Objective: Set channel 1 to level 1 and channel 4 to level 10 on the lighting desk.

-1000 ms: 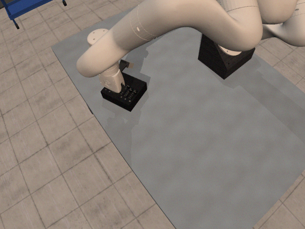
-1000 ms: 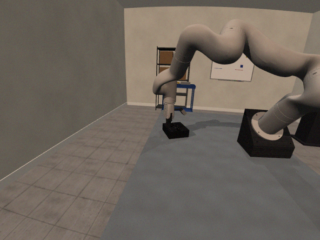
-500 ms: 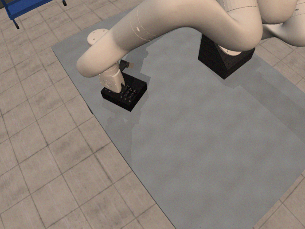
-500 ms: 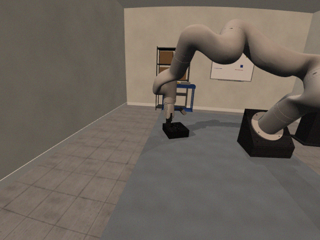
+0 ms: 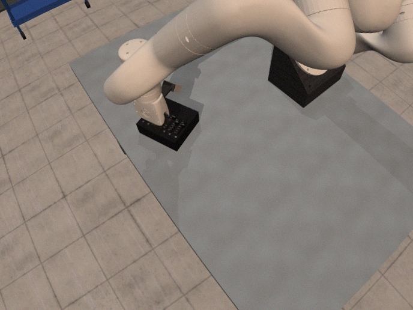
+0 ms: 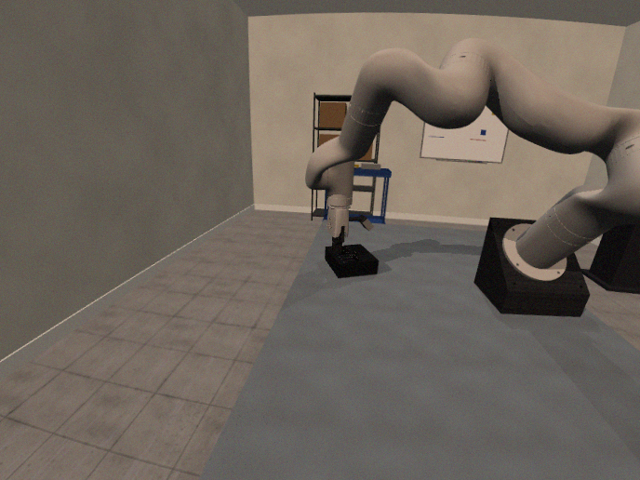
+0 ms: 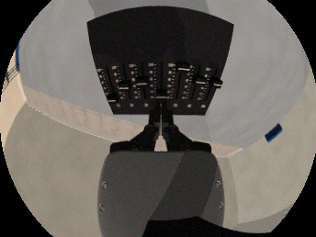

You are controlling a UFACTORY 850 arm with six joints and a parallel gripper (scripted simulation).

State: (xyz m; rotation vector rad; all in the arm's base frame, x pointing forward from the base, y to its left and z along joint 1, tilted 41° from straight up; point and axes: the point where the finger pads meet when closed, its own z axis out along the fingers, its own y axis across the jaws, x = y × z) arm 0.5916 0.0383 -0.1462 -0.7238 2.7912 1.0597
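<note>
My hand is 20 mm past the fader cap, 10 mm to the left of it and 10 mm above it.
</note>
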